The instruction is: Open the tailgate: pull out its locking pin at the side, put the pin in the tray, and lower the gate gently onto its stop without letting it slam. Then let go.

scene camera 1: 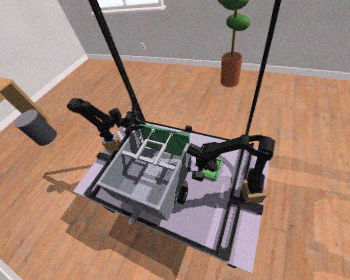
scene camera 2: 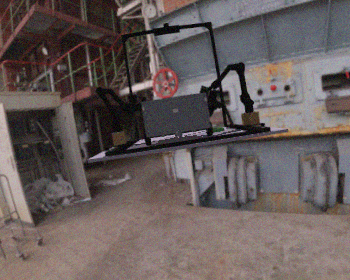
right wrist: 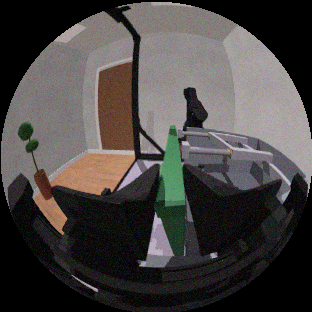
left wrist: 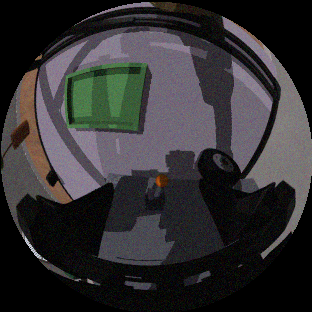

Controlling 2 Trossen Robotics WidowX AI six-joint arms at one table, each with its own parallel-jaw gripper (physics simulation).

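Places are measured from the left arm's base along level axes (x left, y back, z up), in millimetres.
Pixels of known places: left gripper, fingertip midpoint: (scene camera 1: 195, 170) (left wrist: 156, 185); right gripper, fingertip midpoint: (scene camera 1: 144, 125) (right wrist: 170, 168); left arm's base at its link origin: (scene camera 1: 254, 187) (scene camera 2: 249, 112); right arm's base at its link origin: (scene camera 1: 109, 137) (scene camera 2: 117, 132).
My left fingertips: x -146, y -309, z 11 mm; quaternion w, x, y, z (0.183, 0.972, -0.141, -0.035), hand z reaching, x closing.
Note:
Ahead of a thing's pixels: the offset from my left fingertips to its top centre. "spot": to the spot under its first point.
The green tailgate (scene camera 1: 178, 145) (right wrist: 174, 192) stands upright at the far end of the grey trailer {dx +9, dy -278, dz +163 mm} (scene camera 1: 132, 187) (scene camera 2: 175, 115). My right gripper (scene camera 1: 137, 124) (right wrist: 170, 168) is shut on its end, a finger on each face. The locking pin's orange knob (left wrist: 161, 180) sticks out from the trailer's side, between the spread fingertips of my left gripper (scene camera 1: 193, 162) (scene camera 2: 209, 97) (left wrist: 156, 185), which is open. Its fingers do not touch the knob. The pin is hidden in scene camera 1. The green tray {dx -68, dy +105, dz -105 mm} (scene camera 1: 213, 173) (left wrist: 107, 97) lies on the table beside the trailer, with no pin in it.
A pale ladder-like frame {spot: dx -76, dy -159, dz +155 mm} (scene camera 1: 164, 148) spans the trailer bed and reaches the tailgate. A black wheel {dx +119, dy -95, dz -23 mm} (scene camera 1: 183, 194) (left wrist: 218, 167) stands out from the trailer's side near the left gripper. Black rails (scene camera 1: 197, 244) edge the table, and a dark frame post (right wrist: 136, 95) rises beyond the tailgate.

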